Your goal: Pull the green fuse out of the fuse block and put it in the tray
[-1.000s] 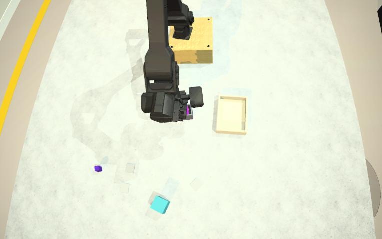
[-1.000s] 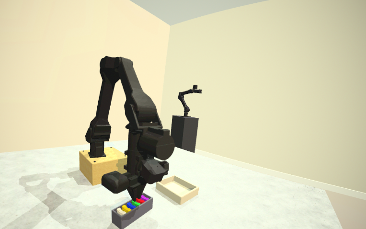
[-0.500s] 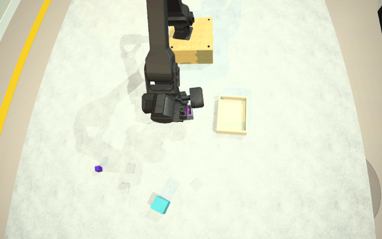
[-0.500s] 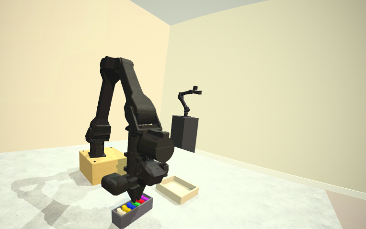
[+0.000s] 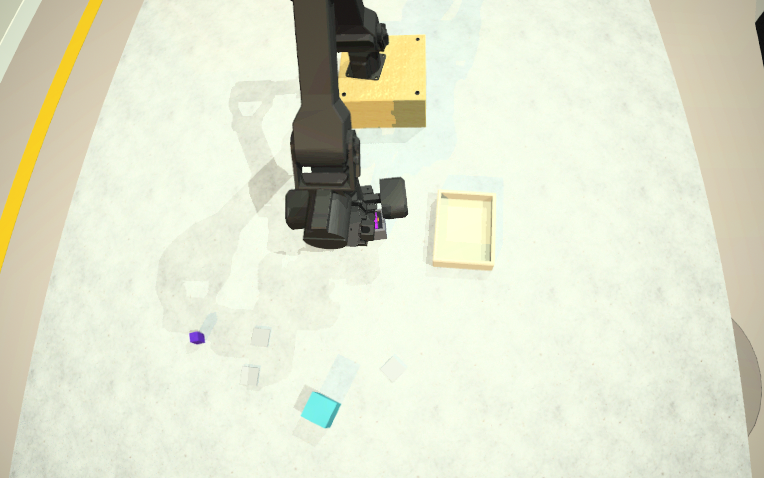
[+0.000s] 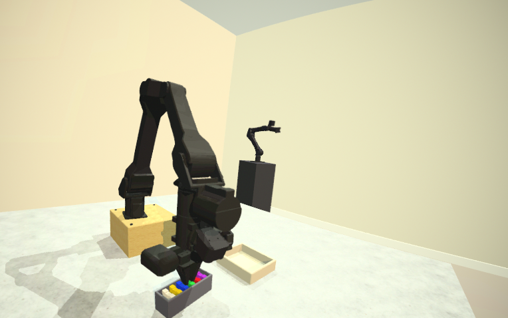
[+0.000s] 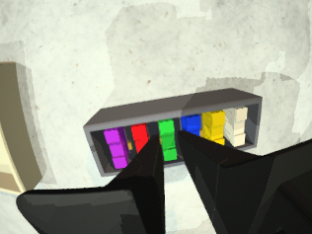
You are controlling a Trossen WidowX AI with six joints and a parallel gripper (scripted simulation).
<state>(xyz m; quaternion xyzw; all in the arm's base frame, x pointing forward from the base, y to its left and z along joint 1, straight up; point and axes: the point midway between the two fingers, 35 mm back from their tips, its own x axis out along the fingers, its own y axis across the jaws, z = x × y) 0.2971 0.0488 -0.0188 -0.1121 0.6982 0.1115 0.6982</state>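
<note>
Right now the green fuse is 10 mm below my gripper tip. Round my gripper tip: purple cube (250 mm ahead, 220 mm to the right, 20 mm below); tray (40 mm behind, 190 mm to the left, 30 mm below); cyan cube (310 mm ahead, 30 mm to the left, 10 mm below).
</note>
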